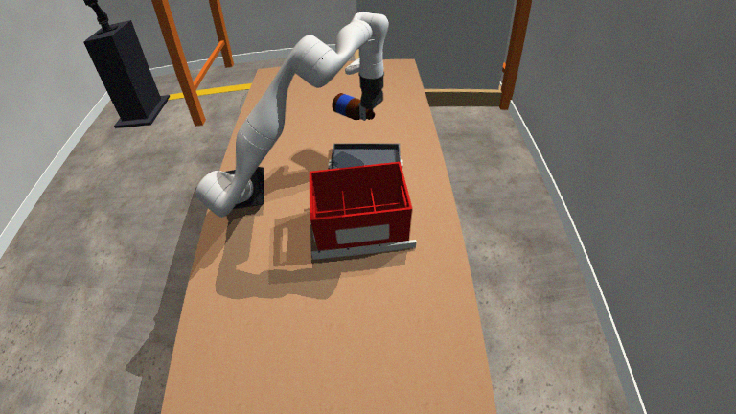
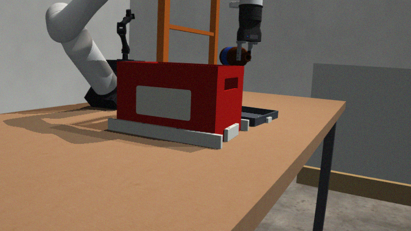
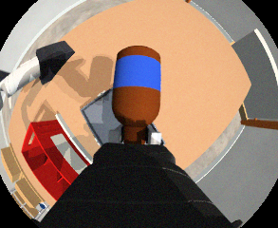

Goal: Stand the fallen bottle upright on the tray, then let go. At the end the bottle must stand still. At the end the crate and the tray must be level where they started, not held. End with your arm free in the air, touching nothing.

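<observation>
Right now my hand is 40 mm past the brown bottle, 30 mm to the right of it and 10 mm above it. Also, from my hand: dark grey tray 10 mm behind, 50 mm to the right, 190 mm below; then red crate 20 mm behind, 320 mm to the right, 120 mm below.
</observation>
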